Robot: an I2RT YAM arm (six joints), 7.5 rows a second.
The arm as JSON. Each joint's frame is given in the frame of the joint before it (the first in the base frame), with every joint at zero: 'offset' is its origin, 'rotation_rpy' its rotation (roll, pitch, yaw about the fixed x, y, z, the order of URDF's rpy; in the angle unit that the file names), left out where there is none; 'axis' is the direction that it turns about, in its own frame. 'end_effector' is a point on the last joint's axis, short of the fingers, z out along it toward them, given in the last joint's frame.
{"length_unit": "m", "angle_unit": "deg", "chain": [
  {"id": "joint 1", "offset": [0.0, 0.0, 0.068], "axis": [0.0, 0.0, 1.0]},
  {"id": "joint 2", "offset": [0.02, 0.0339, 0.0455], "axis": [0.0, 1.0, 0.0]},
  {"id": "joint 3", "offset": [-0.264, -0.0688, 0.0], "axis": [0.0, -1.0, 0.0]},
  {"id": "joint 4", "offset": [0.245, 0.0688, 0.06], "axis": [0.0, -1.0, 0.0]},
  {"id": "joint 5", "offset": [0.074, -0.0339, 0.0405], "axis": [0.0, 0.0, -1.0]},
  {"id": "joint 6", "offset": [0.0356, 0.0, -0.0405], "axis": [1.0, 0.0, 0.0]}
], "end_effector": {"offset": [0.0, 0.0, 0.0], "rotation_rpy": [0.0, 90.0, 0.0]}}
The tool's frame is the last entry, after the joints.
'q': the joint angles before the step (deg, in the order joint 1, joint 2, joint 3, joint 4, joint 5, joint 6). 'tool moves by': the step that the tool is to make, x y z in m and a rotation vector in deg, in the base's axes. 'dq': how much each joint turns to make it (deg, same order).
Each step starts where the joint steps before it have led.
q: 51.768, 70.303, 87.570, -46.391, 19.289, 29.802
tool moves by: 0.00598, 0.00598, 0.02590, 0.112, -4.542, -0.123
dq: -0.001, 3.322, 7.190, 0.153, 1.704, -3.257
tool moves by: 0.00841, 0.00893, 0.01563, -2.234, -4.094, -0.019
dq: 0.001, 3.564, 5.554, 0.480, 1.880, -4.525
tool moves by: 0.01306, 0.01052, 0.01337, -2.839, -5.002, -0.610
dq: -0.524, 3.978, 5.158, 2.054, 2.120, -5.769
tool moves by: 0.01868, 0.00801, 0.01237, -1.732, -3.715, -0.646
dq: -1.836, 4.524, 5.902, 1.595, 0.088, -4.568
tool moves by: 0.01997, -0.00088, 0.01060, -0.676, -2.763, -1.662
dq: -2.974, 3.584, 5.136, 1.072, -0.613, -3.039
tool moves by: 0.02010, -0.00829, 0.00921, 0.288, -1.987, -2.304
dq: -3.759, 2.820, 4.437, 0.656, -1.158, -1.617
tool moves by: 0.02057, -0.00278, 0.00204, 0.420, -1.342, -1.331
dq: -2.885, 2.906, 2.884, 1.661, -1.421, -0.918
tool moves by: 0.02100, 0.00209, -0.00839, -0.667, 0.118, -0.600
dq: -2.054, 2.645, 0.655, 1.749, -1.354, -0.742
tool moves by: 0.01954, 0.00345, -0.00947, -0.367, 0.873, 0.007
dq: -1.573, 2.929, 1.268, 0.765, -1.596, -0.066
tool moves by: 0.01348, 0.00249, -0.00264, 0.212, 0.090, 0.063
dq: -0.984, 2.732, 2.709, 0.066, -1.071, 0.022
